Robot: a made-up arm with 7 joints. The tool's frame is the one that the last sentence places. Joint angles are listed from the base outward.
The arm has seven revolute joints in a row. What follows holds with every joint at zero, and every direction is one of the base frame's.
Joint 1 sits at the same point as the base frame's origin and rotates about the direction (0, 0.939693, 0.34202), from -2.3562 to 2.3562 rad.
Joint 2 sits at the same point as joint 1 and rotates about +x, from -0.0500 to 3.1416 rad.
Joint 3 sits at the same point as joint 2 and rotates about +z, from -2.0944 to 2.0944 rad.
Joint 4 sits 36.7 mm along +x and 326.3 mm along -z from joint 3 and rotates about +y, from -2.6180 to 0.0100 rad.
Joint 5 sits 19.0 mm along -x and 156.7 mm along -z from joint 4 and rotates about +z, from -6.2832 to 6.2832 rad.
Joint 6 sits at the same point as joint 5 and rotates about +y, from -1.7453 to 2.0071 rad.
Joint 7 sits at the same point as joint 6 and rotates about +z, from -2.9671 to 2.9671 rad.
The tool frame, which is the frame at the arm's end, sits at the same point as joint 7; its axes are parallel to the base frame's.
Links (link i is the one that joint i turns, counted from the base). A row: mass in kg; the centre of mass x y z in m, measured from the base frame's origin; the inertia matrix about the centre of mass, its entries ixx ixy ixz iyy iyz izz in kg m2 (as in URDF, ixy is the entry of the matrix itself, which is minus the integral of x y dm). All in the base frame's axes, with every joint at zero. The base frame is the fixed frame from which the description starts. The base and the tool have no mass.
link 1: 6.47; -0.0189 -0.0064 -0.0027; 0.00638 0 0 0.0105 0.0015 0.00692
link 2: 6.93; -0.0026 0.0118 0.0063; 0.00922 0 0 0.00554 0 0.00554
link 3: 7.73; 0.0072 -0.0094 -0.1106; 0.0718 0 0.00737 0.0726 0 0.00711
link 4: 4.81; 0.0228 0.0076 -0.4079; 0.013 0 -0.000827 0.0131 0 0.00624
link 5: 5.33; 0.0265 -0.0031 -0.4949; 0.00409 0 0 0.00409 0 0.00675
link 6: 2.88; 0.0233 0.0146 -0.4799; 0.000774 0 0 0.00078 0 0.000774
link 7: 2.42; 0.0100 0.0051 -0.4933; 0.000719 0 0 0.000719 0 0.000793
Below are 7 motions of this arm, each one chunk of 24 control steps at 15 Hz.
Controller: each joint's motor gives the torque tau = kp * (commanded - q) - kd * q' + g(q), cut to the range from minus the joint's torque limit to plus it. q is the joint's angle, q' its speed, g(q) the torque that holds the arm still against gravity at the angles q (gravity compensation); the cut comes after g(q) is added. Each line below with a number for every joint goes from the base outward.
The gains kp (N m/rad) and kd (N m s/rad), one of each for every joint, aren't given. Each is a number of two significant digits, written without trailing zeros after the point. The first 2 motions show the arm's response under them.
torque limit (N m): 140 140 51 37 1.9 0.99 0.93
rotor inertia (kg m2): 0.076 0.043 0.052 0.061 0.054 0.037 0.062
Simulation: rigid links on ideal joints. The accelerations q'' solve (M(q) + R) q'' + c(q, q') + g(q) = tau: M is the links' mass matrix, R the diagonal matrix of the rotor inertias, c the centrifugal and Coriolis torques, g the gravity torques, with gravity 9.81 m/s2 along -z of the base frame. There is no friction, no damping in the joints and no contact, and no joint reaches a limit. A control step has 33 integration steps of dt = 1/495 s. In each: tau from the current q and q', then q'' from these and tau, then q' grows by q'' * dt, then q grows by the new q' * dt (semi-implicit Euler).
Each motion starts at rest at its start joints. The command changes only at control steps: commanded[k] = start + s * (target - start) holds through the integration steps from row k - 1 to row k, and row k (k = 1, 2, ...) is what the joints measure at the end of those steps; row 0 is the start. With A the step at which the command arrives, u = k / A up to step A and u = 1 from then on. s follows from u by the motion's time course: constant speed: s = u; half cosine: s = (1 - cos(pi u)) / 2; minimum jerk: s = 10 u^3 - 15 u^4 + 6 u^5; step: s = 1 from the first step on.
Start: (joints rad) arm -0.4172 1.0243 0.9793 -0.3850 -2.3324 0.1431 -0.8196
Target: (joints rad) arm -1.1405 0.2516 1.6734 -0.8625 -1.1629 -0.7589 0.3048
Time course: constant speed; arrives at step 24
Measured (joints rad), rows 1 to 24:
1: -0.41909 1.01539 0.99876 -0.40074 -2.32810 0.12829 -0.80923
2: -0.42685 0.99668 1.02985 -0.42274 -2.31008 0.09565 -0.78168
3: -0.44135 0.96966 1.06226 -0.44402 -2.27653 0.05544 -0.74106
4: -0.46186 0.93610 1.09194 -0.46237 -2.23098 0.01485 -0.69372
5: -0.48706 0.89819 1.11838 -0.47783 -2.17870 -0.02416 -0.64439
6: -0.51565 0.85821 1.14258 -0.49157 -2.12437 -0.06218 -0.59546
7: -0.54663 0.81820 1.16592 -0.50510 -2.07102 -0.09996 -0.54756
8: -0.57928 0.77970 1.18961 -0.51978 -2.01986 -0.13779 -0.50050
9: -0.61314 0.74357 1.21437 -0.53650 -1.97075 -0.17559 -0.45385
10: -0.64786 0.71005 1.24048 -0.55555 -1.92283 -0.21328 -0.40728
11: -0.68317 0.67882 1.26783 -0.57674 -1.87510 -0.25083 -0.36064
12: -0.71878 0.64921 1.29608 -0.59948 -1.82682 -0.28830 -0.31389
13: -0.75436 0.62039 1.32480 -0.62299 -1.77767 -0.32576 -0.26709
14: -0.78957 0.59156 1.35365 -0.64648 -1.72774 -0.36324 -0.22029
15: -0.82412 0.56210 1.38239 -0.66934 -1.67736 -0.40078 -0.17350
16: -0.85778 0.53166 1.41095 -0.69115 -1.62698 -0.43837 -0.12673
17: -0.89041 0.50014 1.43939 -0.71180 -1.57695 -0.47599 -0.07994
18: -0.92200 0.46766 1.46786 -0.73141 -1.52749 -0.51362 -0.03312
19: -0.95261 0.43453 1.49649 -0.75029 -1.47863 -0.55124 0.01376
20: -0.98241 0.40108 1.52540 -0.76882 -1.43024 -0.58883 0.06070
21: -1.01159 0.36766 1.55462 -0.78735 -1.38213 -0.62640 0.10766
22: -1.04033 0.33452 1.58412 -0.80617 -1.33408 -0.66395 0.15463
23: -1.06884 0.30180 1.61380 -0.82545 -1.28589 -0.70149 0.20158
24: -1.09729 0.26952 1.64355 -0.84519 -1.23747 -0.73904 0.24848
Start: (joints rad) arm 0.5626 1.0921 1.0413 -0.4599 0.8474 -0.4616 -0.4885
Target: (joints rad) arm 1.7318 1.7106 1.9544 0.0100 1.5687 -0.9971 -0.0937
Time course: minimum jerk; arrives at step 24
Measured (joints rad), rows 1 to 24:
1: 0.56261 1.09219 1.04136 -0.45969 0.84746 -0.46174 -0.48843
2: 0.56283 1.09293 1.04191 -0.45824 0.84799 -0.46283 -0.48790
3: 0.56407 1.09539 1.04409 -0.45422 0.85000 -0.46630 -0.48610
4: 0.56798 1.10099 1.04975 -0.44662 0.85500 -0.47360 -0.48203
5: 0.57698 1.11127 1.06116 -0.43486 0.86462 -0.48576 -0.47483
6: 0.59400 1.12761 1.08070 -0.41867 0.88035 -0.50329 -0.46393
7: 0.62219 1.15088 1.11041 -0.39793 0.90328 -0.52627 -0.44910
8: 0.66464 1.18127 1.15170 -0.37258 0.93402 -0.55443 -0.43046
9: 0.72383 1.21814 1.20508 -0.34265 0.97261 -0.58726 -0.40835
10: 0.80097 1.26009 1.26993 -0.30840 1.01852 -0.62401 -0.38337
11: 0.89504 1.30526 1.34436 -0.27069 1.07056 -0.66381 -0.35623
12: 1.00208 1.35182 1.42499 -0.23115 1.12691 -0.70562 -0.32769
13: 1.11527 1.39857 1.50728 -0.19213 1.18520 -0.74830 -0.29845
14: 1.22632 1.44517 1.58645 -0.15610 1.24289 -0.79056 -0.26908
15: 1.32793 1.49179 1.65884 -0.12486 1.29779 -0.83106 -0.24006
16: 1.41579 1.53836 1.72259 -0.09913 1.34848 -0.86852 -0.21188
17: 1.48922 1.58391 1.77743 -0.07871 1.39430 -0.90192 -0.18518
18: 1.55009 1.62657 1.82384 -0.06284 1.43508 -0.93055 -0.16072
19: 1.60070 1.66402 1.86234 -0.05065 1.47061 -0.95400 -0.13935
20: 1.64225 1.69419 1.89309 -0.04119 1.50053 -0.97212 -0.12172
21: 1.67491 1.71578 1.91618 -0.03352 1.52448 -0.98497 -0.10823
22: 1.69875 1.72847 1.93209 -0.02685 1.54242 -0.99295 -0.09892
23: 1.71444 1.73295 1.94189 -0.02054 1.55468 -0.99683 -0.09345
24: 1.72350 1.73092 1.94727 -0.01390 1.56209 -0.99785 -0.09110
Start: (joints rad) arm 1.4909 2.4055 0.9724 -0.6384 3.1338 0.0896 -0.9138
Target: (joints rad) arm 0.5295 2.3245 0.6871 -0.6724 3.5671 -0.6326 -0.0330
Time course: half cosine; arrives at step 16
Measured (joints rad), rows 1 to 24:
1: 1.48950 2.40532 0.97030 -0.63934 3.13455 0.08685 -0.91192
2: 1.48361 2.40451 0.96282 -0.64237 3.13804 0.07536 -0.90330
3: 1.46994 2.40261 0.94884 -0.64738 3.14658 0.05083 -0.88289
4: 1.44549 2.39922 0.92903 -0.65345 3.16187 0.01280 -0.84793
5: 1.40780 2.39416 0.90497 -0.65950 3.18455 -0.03696 -0.79815
6: 1.35529 2.38760 0.87859 -0.66465 3.21421 -0.09599 -0.73513
7: 1.28760 2.38005 0.85190 -0.66833 3.24962 -0.16179 -0.66147
8: 1.20582 2.37224 0.82666 -0.67040 3.28903 -0.23179 -0.58031
9: 1.11257 2.36497 0.80423 -0.67111 3.33056 -0.30332 -0.49492
10: 1.01173 2.35884 0.78542 -0.67089 3.37245 -0.37360 -0.40861
11: 0.90805 2.35407 0.77046 -0.67018 3.41312 -0.43990 -0.32462
12: 0.80660 2.35049 0.75911 -0.66919 3.45120 -0.49965 -0.24616
13: 0.71223 2.34764 0.75087 -0.66782 3.48546 -0.55056 -0.17624
14: 0.62933 2.34500 0.74518 -0.66581 3.51471 -0.59072 -0.11762
15: 0.56164 2.34221 0.74162 -0.66291 3.53788 -0.61864 -0.07265
16: 0.51220 2.33926 0.73996 -0.65910 3.55403 -0.63329 -0.04312
17: 0.48166 2.33627 0.73831 -0.65578 3.56315 -0.63685 -0.02835
18: 0.46781 2.33337 0.73397 -0.65478 3.56672 -0.63529 -0.02407
19: 0.46733 2.33073 0.72633 -0.65645 3.56698 -0.63337 -0.02511
20: 0.47630 2.32847 0.71635 -0.66015 3.56595 -0.63254 -0.02784
21: 0.49070 2.32658 0.70554 -0.66484 3.56500 -0.63246 -0.03040
22: 0.50686 2.32500 0.69533 -0.66951 3.56480 -0.63255 -0.03218
23: 0.52189 2.32365 0.68675 -0.67332 3.56541 -0.63257 -0.03321
24: 0.53393 2.32249 0.68038 -0.67579 3.56656 -0.63253 -0.03371

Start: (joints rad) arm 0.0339 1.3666 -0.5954 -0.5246 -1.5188 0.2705 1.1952
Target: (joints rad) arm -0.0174 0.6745 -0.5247 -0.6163 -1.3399 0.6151 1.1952
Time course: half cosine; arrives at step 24
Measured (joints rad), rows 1 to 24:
1: 0.03378 1.36600 -0.59448 -0.52406 -1.51885 0.27112 1.19519
2: 0.03329 1.36337 -0.59141 -0.52250 -1.51884 0.27373 1.19517
3: 0.03224 1.35706 -0.58620 -0.52046 -1.51832 0.27933 1.19515
4: 0.03052 1.34559 -0.57972 -0.51896 -1.51675 0.28804 1.19514
5: 0.02818 1.32790 -0.57306 -0.51890 -1.51369 0.29956 1.19513
6: 0.02540 1.30347 -0.56719 -0.52081 -1.50886 0.31347 1.19513
7: 0.02246 1.27239 -0.56273 -0.52477 -1.50221 0.32946 1.19513
8: 0.01961 1.23531 -0.55991 -0.53053 -1.49388 0.34724 1.19514
9: 0.01708 1.19331 -0.55861 -0.53764 -1.48412 0.36655 1.19517
10: 0.01498 1.14767 -0.55845 -0.54556 -1.47328 0.38712 1.19523
11: 0.01332 1.09976 -0.55890 -0.55383 -1.46169 0.40863 1.19532
12: 0.01204 1.05084 -0.55946 -0.56207 -1.44967 0.43076 1.19541
13: 0.01102 1.00201 -0.55971 -0.57001 -1.43747 0.45314 1.19552
14: 0.01010 0.95420 -0.55942 -0.57750 -1.42530 0.47539 1.19562
15: 0.00912 0.90815 -0.55852 -0.58451 -1.41331 0.49714 1.19570
16: 0.00794 0.86447 -0.55713 -0.59105 -1.40167 0.51798 1.19577
17: 0.00644 0.82369 -0.55542 -0.59715 -1.39051 0.53756 1.19582
18: 0.00456 0.78630 -0.55363 -0.60286 -1.37999 0.55552 1.19585
19: 0.00226 0.75279 -0.55198 -0.60816 -1.37026 0.57154 1.19587
20: -0.00045 0.72363 -0.55061 -0.61304 -1.36150 0.58535 1.19587
21: -0.00352 0.69930 -0.54962 -0.61742 -1.35385 0.59669 1.19586
22: -0.00685 0.68025 -0.54901 -0.62119 -1.34746 0.60539 1.19584
23: -0.01031 0.66688 -0.54873 -0.62422 -1.34245 0.61129 1.19581
24: -0.01376 0.65947 -0.54872 -0.62639 -1.33894 0.61430 1.19578

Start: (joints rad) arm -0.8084 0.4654 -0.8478 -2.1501 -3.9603 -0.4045 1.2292
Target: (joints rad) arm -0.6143 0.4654 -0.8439 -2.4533 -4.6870 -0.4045 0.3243
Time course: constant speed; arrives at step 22
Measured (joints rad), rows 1 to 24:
1: -0.80734 0.46526 -0.84679 -2.15399 -3.96432 -0.40469 1.22018
2: -0.80452 0.46519 -0.84504 -2.16411 -3.97702 -0.40491 1.19645
3: -0.79998 0.46521 -0.84329 -2.17840 -3.99918 -0.40491 1.16144
4: -0.79385 0.46527 -0.84203 -2.19409 -4.02901 -0.40473 1.12037
5: -0.78632 0.46532 -0.84147 -2.20941 -4.06373 -0.40454 1.07722
6: -0.77759 0.46537 -0.84158 -2.22383 -4.10063 -0.40443 1.03407
7: -0.76790 0.46540 -0.84223 -2.23756 -4.13771 -0.40442 0.99161
8: -0.75754 0.46542 -0.84324 -2.25099 -4.17385 -0.40444 0.94985
9: -0.74682 0.46542 -0.84442 -2.26444 -4.20869 -0.40446 0.90853
10: -0.73603 0.46540 -0.84560 -2.27802 -4.24236 -0.40446 0.86742
11: -0.72540 0.46536 -0.84664 -2.29173 -4.27521 -0.40444 0.82636
12: -0.71510 0.46532 -0.84741 -2.30553 -4.30763 -0.40442 0.78530
13: -0.70522 0.46529 -0.84786 -2.31937 -4.33995 -0.40441 0.74422
14: -0.69580 0.46527 -0.84796 -2.33320 -4.37237 -0.40440 0.70311
15: -0.68680 0.46528 -0.84775 -2.34702 -4.40501 -0.40440 0.66200
16: -0.67816 0.46529 -0.84729 -2.36083 -4.43786 -0.40441 0.62087
17: -0.66978 0.46532 -0.84667 -2.37463 -4.47090 -0.40442 0.57975
18: -0.66155 0.46534 -0.84599 -2.38842 -4.50407 -0.40443 0.53862
19: -0.65337 0.46536 -0.84531 -2.40220 -4.53729 -0.40444 0.49749
20: -0.64515 0.46538 -0.84471 -2.41598 -4.57053 -0.40445 0.45636
21: -0.63682 0.46538 -0.84423 -2.42976 -4.60373 -0.40446 0.41522
22: -0.62836 0.46539 -0.84386 -2.44352 -4.63688 -0.40446 0.37409
23: -0.62058 0.46571 -0.84436 -2.45353 -4.66610 -0.40445 0.34211
24: -0.61427 0.46608 -0.84536 -2.45750 -4.68672 -0.40442 0.32491

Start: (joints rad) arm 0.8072 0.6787 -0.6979 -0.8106 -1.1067 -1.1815 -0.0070
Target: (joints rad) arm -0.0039 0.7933 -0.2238 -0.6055 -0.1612 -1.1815 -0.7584
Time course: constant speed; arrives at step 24
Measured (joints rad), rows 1 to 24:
1: 0.80549 0.67837 -0.69641 -0.80597 -1.10207 -1.18170 -0.01392
2: 0.80070 0.67899 -0.69189 -0.79752 -1.08793 -1.18194 -0.03197
3: 0.79195 0.68143 -0.68318 -0.78728 -1.06379 -1.18211 -0.05852
4: 0.77832 0.68578 -0.66984 -0.77618 -1.03143 -1.18217 -0.08959
5: 0.75910 0.69165 -0.65217 -0.76477 -0.99338 -1.18212 -0.12221
6: 0.73396 0.69847 -0.63099 -0.75358 -0.95203 -1.18197 -0.15482
7: 0.70295 0.70559 -0.60733 -0.74309 -0.90913 -1.18176 -0.18690
8: 0.66647 0.71247 -0.58231 -0.73369 -0.86581 -1.18153 -0.21852
9: 0.62528 0.71877 -0.55691 -0.72556 -0.82267 -1.18132 -0.24987
10: 0.58033 0.72433 -0.53188 -0.71866 -0.77998 -1.18116 -0.28116
11: 0.53276 0.72917 -0.50768 -0.71276 -0.73784 -1.18105 -0.31248
12: 0.48375 0.73347 -0.48448 -0.70753 -0.69626 -1.18099 -0.34386
13: 0.43447 0.73749 -0.46223 -0.70257 -0.65524 -1.18097 -0.37529
14: 0.38594 0.74147 -0.44075 -0.69749 -0.61474 -1.18097 -0.40675
15: 0.33904 0.74562 -0.41980 -0.69199 -0.57468 -1.18100 -0.43820
16: 0.29441 0.75009 -0.39917 -0.68585 -0.53497 -1.18103 -0.46964
17: 0.25247 0.75489 -0.37872 -0.67895 -0.49551 -1.18106 -0.50105
18: 0.21340 0.75999 -0.35840 -0.67127 -0.45619 -1.18109 -0.53244
19: 0.17719 0.76530 -0.33820 -0.66287 -0.41693 -1.18113 -0.56381
20: 0.14362 0.77067 -0.31820 -0.65386 -0.37769 -1.18116 -0.59516
21: 0.11234 0.77600 -0.29844 -0.64436 -0.33842 -1.18120 -0.62648
22: 0.08290 0.78118 -0.27897 -0.63454 -0.29915 -1.18123 -0.65780
23: 0.05478 0.78616 -0.25979 -0.62452 -0.25988 -1.18126 -0.68910
24: 0.02743 0.79093 -0.24085 -0.61444 -0.22062 -1.18130 -0.72039

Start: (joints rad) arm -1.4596 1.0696 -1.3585 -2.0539 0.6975 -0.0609 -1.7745
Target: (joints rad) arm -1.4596 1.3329 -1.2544 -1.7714 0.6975 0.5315 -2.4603
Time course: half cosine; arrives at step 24
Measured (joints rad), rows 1 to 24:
1: -1.45960 1.06984 -1.35850 -2.05363 0.69745 -0.05986 -1.77516
2: -1.45957 1.07103 -1.35841 -2.05232 0.69726 -0.05552 -1.77817
3: -1.45941 1.07401 -1.35794 -2.04907 0.69689 -0.04620 -1.78536
4: -1.45903 1.07937 -1.35678 -2.04331 0.69640 -0.03163 -1.79781
5: -1.45845 1.08729 -1.35472 -2.03486 0.69593 -0.01225 -1.81586
6: -1.45774 1.09760 -1.35166 -2.02390 0.69561 0.01138 -1.83933
7: -1.45701 1.10994 -1.34765 -2.01077 0.69551 0.03876 -1.86776
8: -1.45639 1.12390 -1.34278 -1.99588 0.69563 0.06947 -1.90057
9: -1.45594 1.13911 -1.33717 -1.97961 0.69589 0.10301 -1.93713
10: -1.45573 1.15527 -1.33093 -1.96228 0.69625 0.13883 -1.97678
11: -1.45575 1.17214 -1.32418 -1.94418 0.69661 0.17632 -2.01883
12: -1.45600 1.18947 -1.31704 -1.92559 0.69696 0.21483 -2.06256
13: -1.45642 1.20702 -1.30962 -1.90677 0.69726 0.25368 -2.10721
14: -1.45700 1.22452 -1.30206 -1.88803 0.69754 0.29222 -2.15204
15: -1.45768 1.24170 -1.29448 -1.86967 0.69781 0.32979 -2.19626
16: -1.45843 1.25824 -1.28704 -1.85201 0.69807 0.36573 -2.23913
17: -1.45922 1.27387 -1.27987 -1.83535 0.69834 0.39945 -2.27991
18: -1.46002 1.28829 -1.27312 -1.82000 0.69862 0.43036 -2.31790
19: -1.46082 1.30124 -1.26692 -1.80622 0.69890 0.45793 -2.35246
20: -1.46158 1.31249 -1.26140 -1.79425 0.69917 0.48170 -2.38300
21: -1.46230 1.32183 -1.25665 -1.78430 0.69941 0.50125 -2.40899
22: -1.46295 1.32909 -1.25278 -1.77654 0.69963 0.51626 -2.43000
23: -1.46353 1.33414 -1.24986 -1.77110 0.69981 0.52646 -2.44566
24: -1.46401 1.33689 -1.24795 -1.76806 0.69995 0.53168 -2.45570

